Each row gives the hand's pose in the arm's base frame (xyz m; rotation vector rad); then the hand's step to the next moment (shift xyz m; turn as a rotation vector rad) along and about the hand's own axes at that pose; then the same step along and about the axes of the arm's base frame.
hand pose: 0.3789 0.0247 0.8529 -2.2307 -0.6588 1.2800
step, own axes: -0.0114 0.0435 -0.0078 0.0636 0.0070 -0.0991
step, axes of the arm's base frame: 0.0090 -0.0418 -0.0160 0.1167 0.0173 -0.0013
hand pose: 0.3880 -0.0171 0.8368 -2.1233 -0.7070 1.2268
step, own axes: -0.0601 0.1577 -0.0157 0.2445 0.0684 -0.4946
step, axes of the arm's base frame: 0.0121 -0.1538 -0.0702 0.5557 0.0131 0.0121
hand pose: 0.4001 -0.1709 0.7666 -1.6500 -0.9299 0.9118
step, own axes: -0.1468 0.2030 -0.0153 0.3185 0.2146 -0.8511
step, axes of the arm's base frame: -0.0179 -0.1806 -0.1733 0.9275 -0.0896 -0.0593
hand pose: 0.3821 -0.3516 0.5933 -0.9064 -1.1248 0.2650
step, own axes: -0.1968 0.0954 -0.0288 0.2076 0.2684 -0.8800
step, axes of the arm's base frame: -0.0392 -0.0730 -0.2044 0.9164 -0.1369 -0.1761
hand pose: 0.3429 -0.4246 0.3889 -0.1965 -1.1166 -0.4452
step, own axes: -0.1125 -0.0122 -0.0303 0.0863 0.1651 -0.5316
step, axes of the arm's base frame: -0.0213 0.0055 -0.1151 0.5407 -0.0705 -0.1414
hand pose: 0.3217 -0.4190 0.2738 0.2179 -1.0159 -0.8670
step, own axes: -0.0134 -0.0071 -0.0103 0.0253 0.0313 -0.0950
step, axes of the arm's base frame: 0.0014 0.0027 -0.0181 0.0999 -0.0185 -0.0179
